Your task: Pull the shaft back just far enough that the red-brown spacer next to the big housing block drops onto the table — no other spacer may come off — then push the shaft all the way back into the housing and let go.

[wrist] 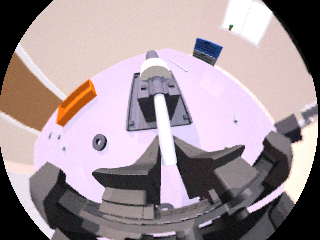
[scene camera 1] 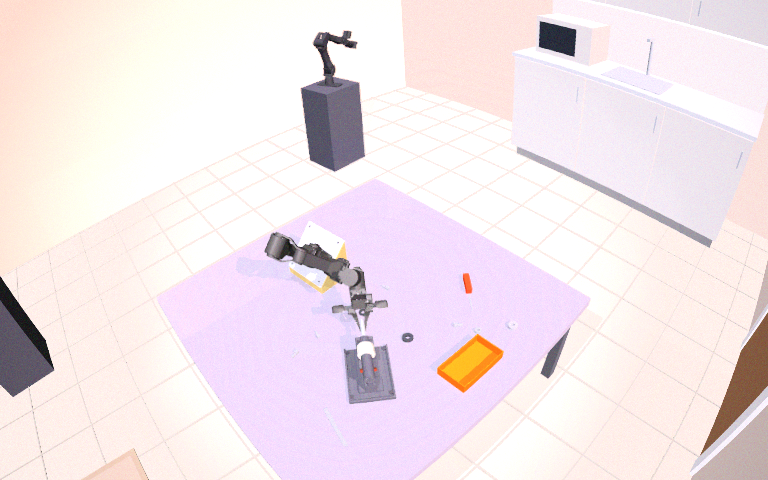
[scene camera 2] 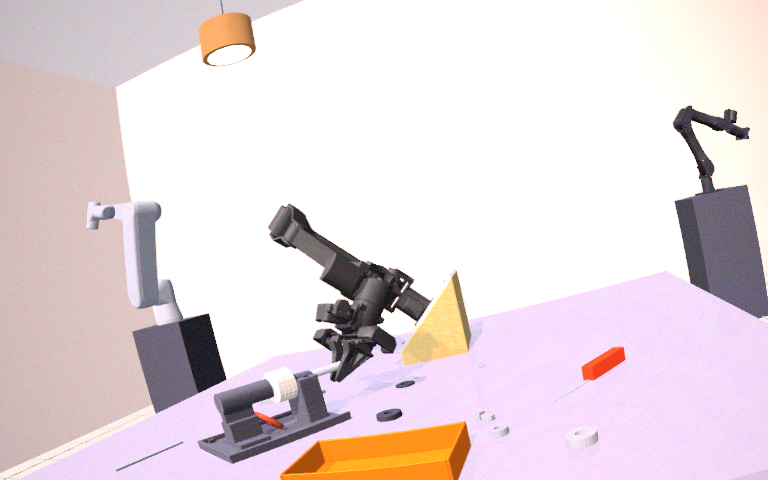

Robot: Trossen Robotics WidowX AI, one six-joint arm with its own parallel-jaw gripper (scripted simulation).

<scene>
The pictures show: my gripper, a pale shaft, a housing block and an orange tray.
My gripper shows as well in the wrist view and in scene camera 1.
</scene>
